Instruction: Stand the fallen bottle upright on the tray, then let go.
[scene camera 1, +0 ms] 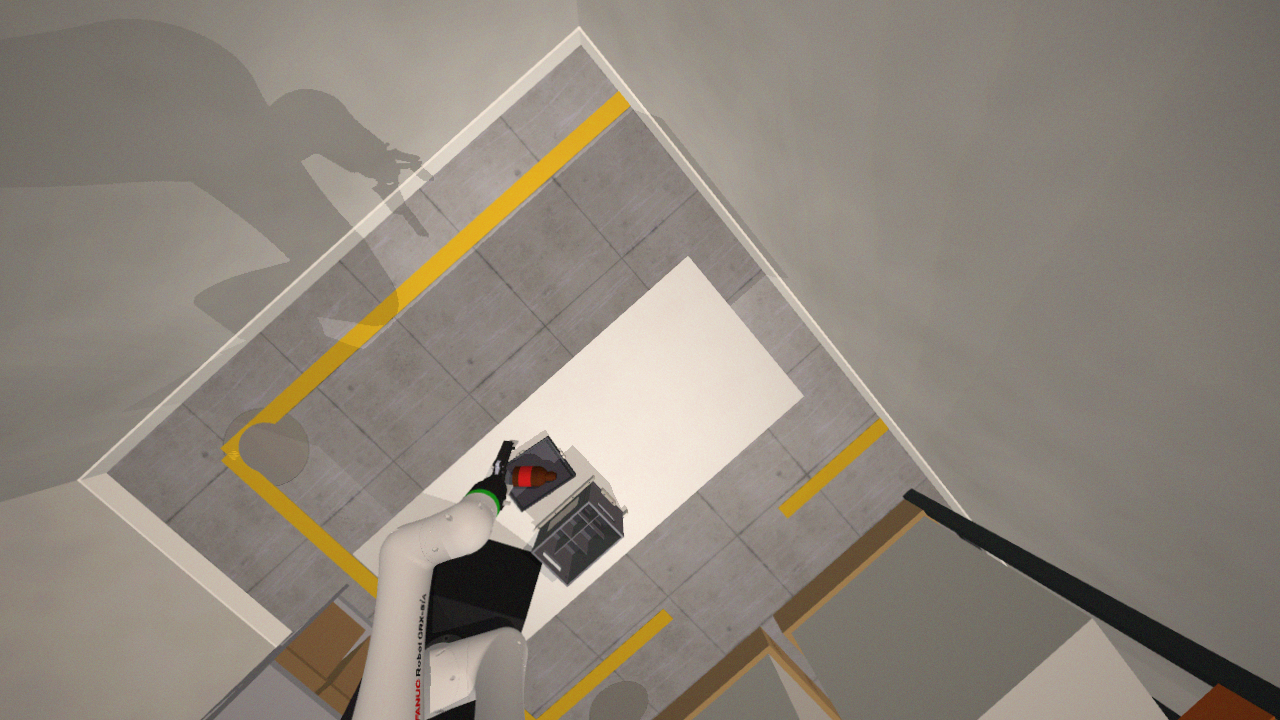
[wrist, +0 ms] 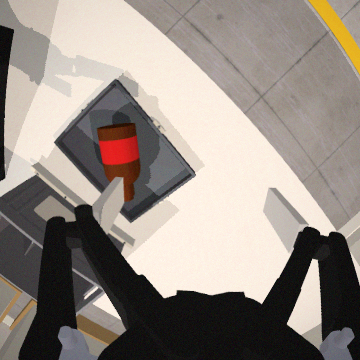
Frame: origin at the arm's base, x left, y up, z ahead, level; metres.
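Where they show: gripper, fingertip midpoint: [scene camera 1: 511, 463] [wrist: 195, 194].
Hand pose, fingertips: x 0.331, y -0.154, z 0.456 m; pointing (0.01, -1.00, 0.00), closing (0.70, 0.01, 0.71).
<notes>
Things, the pixels of their top centre, and the offset from my fingertips. "spot": a spot on its surface instead. Level surfaces: height alone.
- brown bottle with a red band, top centre: [wrist: 116, 169] [scene camera 1: 533, 480] dz -0.061, dx -0.125, dy -0.182 m
- dark grey tray, surface spot: [wrist: 166, 169] [scene camera 1: 545, 450] spot: dz +0.016, dx -0.076, dy -0.256 m
- white table top, surface height: dy -0.261 m
The brown bottle with a red band [scene camera 1: 528, 476] [wrist: 119, 150] lies on its side in the dark grey tray [scene camera 1: 547, 453] [wrist: 166, 169]. Its neck points right in the scene view and down in the wrist view. My gripper [scene camera 1: 508, 474] [wrist: 195, 194] is wide open and empty, at the tray's left side in the scene view. In the wrist view the left fingertip covers part of the bottle's neck and shoulder, and the right fingertip is out beyond the tray, over the white table. Whether the left fingertip touches the bottle I cannot tell.
A dark grey compartment box [scene camera 1: 601, 555] [wrist: 17, 197] stands close beside the tray on the white table top [scene camera 1: 680, 358] [wrist: 210, 150]. A black block [scene camera 1: 483, 582] lies near the arm. Grey tiled floor with yellow lines surrounds the table.
</notes>
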